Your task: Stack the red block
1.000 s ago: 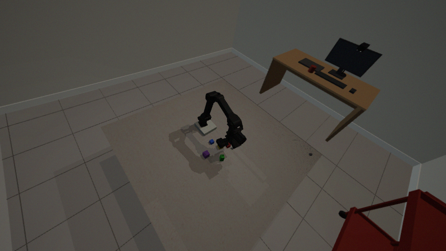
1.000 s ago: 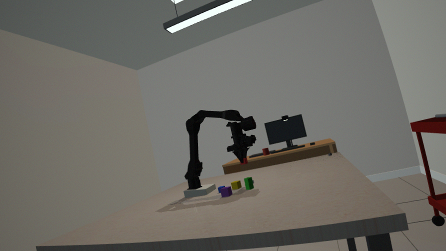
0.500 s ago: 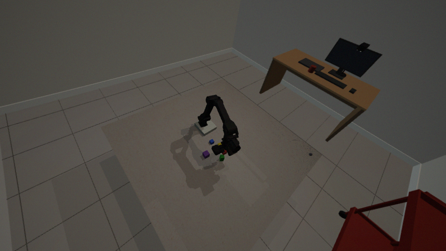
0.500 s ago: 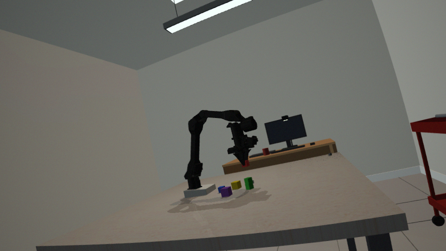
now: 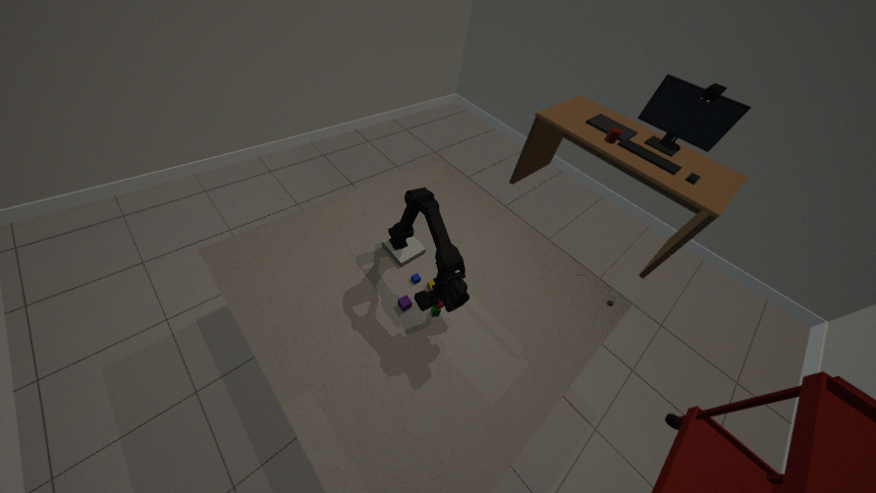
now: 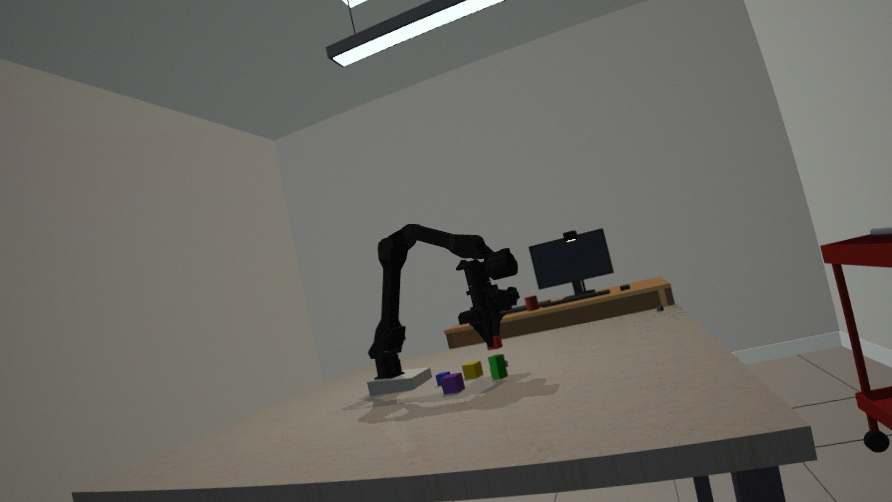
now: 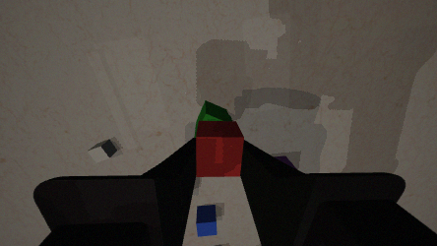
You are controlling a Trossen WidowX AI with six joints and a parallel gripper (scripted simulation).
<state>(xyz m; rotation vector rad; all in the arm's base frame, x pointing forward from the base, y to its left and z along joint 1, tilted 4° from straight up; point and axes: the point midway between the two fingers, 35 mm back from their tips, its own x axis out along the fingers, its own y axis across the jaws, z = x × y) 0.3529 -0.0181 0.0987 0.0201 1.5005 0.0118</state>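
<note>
Now: the yellow block 110 mm behind my gripper tip, 60 mm below it and 50 mm to the left of it. Also, from my gripper tip: small white cube 130 mm to the left, 70 mm below, 50 mm behind; then purple block 90 mm to the right, 90 mm behind, 60 mm below; then red block 10 mm above.
</note>
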